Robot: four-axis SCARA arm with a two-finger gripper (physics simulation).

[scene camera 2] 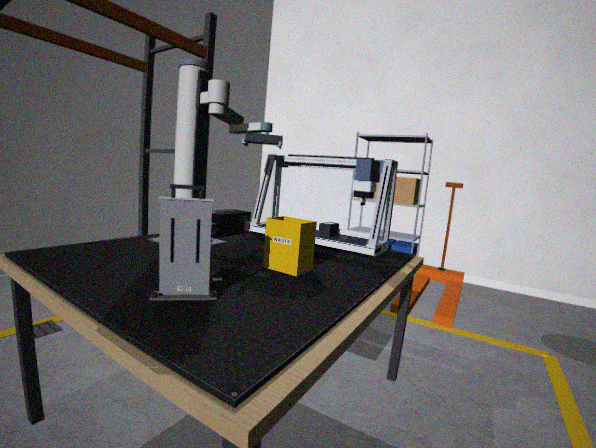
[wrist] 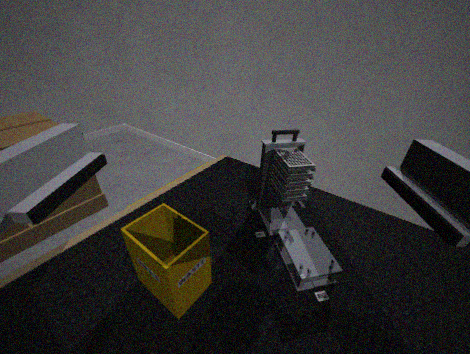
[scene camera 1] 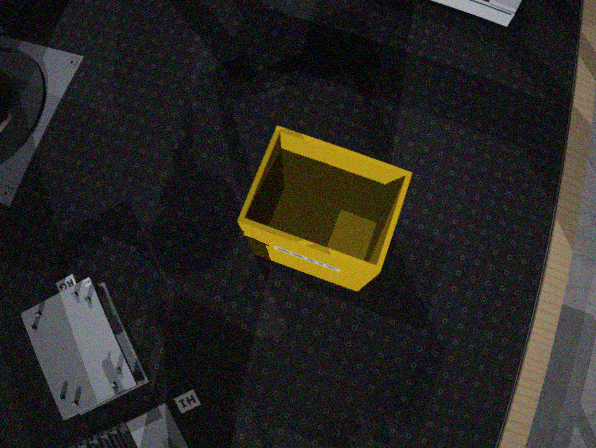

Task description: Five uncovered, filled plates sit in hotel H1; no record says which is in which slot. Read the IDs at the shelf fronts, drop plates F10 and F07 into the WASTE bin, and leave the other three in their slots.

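Places are measured from the arm's base along level axes (x left, y back, z up), in millimetres.
Pixels of known places: gripper, fingertip midpoint: point(scene camera 2: 261, 142) point(wrist: 243, 150).
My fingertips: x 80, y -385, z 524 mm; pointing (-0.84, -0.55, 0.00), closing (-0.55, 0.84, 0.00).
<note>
Behind a point stands the place of what it marks.
Hotel H1 point(scene camera 2: 185, 250) @(y -591, x -492, z 150 mm) shows its grey back panel in scene camera 2. In the wrist view, the hotel point(wrist: 266, 172) @(y -605, x -430, z 189 mm) faces me with several stacked plates point(wrist: 295, 175) @(y -487, x -375, z 249 mm); their IDs are too small to read, and I cannot tell the slots apart. Part of its slotted side point(scene camera 1: 102, 437) @(y -500, x -359, z 186 mm) shows at the lower left in scene camera 1, by the H1 label point(scene camera 1: 187, 401) @(y -547, x -318, z 13 mm). The yellow WASTE bin point(scene camera 1: 310, 260) @(y -650, x -85, z 137 mm) point(scene camera 2: 306, 250) @(y -726, x -31, z 105 mm) point(wrist: 192, 280) @(y -566, x -21, z 105 mm) stands upright on the table, its open top up; I see no plate in it. My gripper point(scene camera 2: 263, 144) @(y -385, x 80, z 524 mm) point(wrist: 243, 150) @(y -385, x 80, z 524 mm) is open and empty, high above the table, away from hotel and bin.
A grey two-level stand point(scene camera 1: 65, 350) @(y -371, x -309, z 73 mm) point(wrist: 312, 257) @(y -364, x -281, z 73 mm) labelled RG is beside the hotel. The arm's base plate point(scene camera 1: 62, 75) @(y -125, x 101, z 12 mm) is at the upper left in scene camera 1. A gantry machine point(scene camera 2: 320, 161) @(y -410, x 623, z 485 mm) stands behind the bin in scene camera 2. The table has a wooden edge point(scene camera 1: 545, 300) @(y -1019, x -6, z 0 mm) point(scene camera 2: 320, 370) @(y -1050, x -513, z -20 mm).
</note>
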